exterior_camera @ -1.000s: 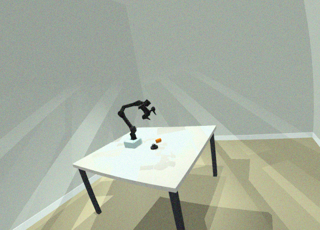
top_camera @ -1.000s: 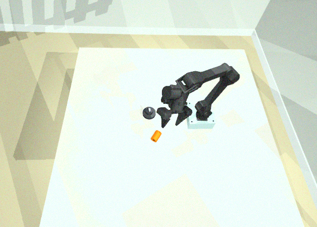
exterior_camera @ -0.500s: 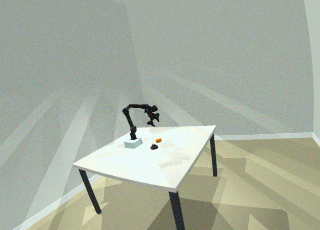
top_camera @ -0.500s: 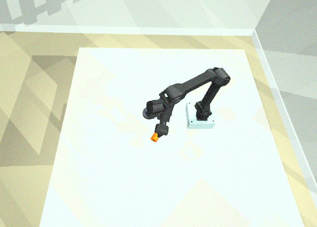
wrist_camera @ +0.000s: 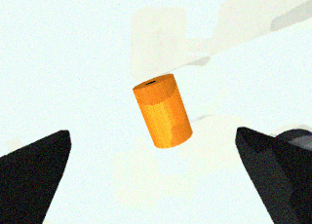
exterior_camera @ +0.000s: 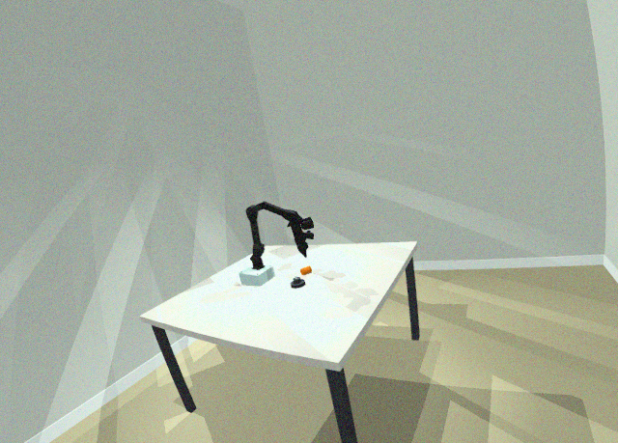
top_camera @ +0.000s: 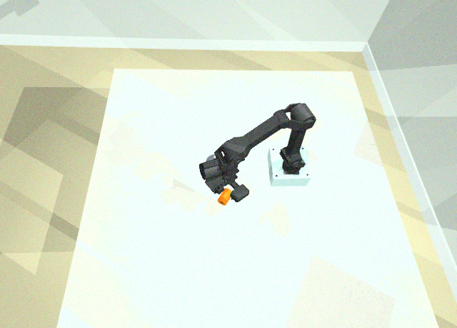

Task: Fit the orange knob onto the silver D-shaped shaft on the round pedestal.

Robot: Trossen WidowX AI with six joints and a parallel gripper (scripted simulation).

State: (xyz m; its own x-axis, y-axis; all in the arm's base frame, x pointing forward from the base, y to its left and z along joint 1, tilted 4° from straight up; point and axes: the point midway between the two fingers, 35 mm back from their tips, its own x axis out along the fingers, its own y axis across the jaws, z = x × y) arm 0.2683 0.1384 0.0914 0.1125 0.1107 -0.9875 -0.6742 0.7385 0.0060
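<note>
The orange knob lies 9 cm below my gripper tip, 3 cm to the right of it and 1 cm behind it. Also, from my gripper tip: round pedestal: 18 cm to the right, 8 cm below, 5 cm ahead.
</note>
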